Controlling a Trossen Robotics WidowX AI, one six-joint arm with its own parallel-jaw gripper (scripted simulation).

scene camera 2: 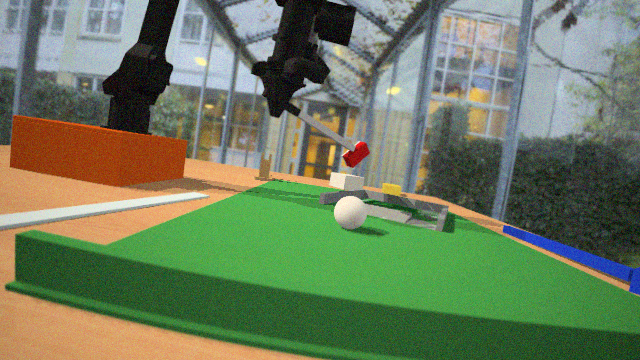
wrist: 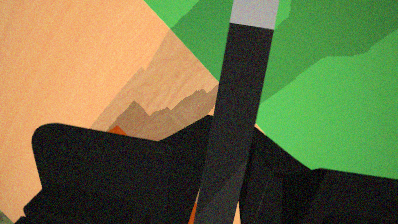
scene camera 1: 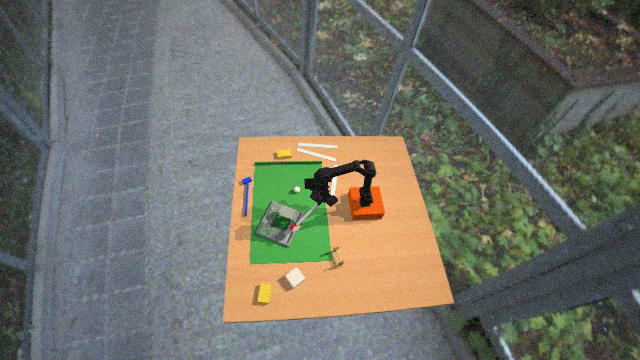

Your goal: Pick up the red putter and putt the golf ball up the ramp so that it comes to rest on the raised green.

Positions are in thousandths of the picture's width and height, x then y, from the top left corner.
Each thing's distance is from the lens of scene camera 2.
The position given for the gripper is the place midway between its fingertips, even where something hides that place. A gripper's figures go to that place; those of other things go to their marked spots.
gripper (scene camera 2: 429,326): 0.55 m
white golf ball (scene camera 2: 548,590): 0.35 m
